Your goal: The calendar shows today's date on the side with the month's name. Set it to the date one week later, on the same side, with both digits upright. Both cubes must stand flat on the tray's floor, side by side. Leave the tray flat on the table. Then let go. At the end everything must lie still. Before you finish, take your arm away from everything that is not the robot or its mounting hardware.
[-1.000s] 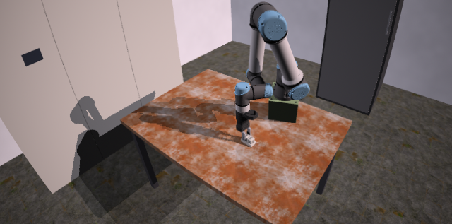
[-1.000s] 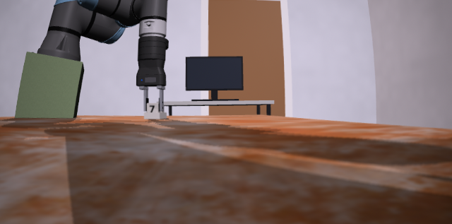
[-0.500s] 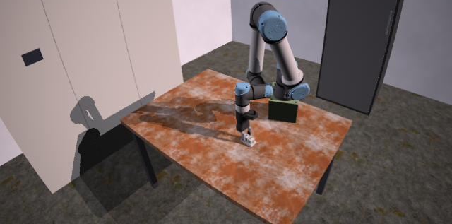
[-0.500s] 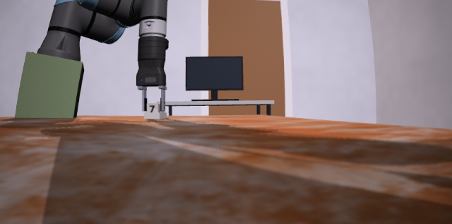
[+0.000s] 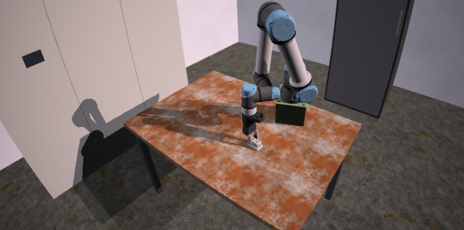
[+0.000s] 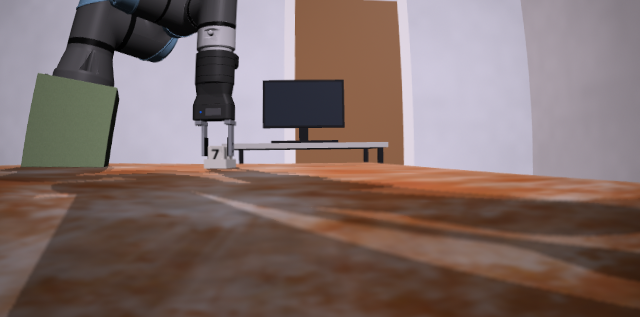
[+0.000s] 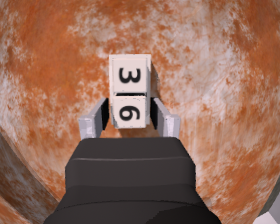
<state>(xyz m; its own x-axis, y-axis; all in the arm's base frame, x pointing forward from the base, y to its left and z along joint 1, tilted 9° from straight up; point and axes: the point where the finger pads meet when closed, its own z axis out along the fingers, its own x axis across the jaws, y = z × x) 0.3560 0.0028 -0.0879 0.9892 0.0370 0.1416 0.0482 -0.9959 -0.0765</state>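
The white tray is 3 cm below my hand and 2 cm to the left of it.
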